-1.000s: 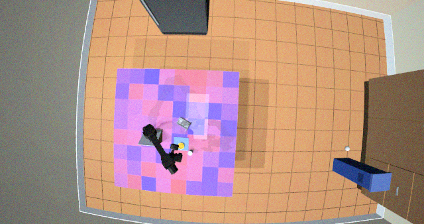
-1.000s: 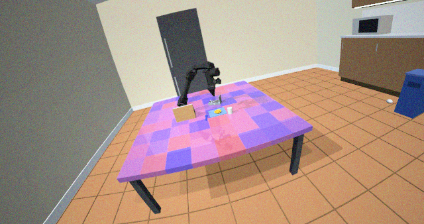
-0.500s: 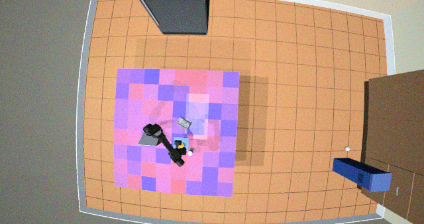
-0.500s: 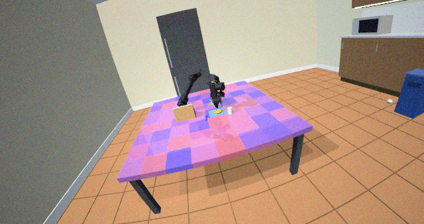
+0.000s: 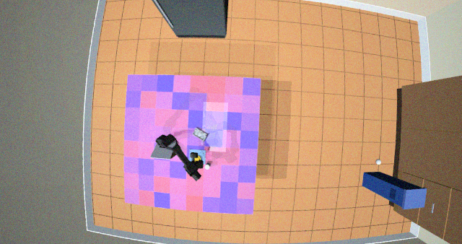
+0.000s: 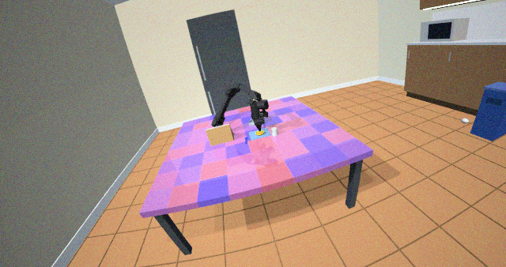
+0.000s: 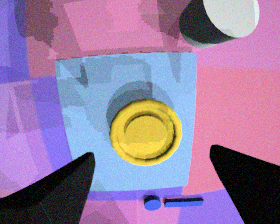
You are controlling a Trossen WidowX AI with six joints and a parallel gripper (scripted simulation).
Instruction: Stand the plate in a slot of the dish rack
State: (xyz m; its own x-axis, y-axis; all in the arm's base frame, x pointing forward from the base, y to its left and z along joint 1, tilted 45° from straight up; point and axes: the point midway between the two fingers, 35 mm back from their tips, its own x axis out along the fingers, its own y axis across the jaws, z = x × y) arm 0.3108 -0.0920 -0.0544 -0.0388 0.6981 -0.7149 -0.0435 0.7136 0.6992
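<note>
The plate lies 4 cm below my gripper tip. The rest, counted from my gripper tip: grey dish rack: 1 cm ahead, 23 cm to the left, 3 cm below; then small white cup: 10 cm ahead, 5 cm to the right, 3 cm below.
</note>
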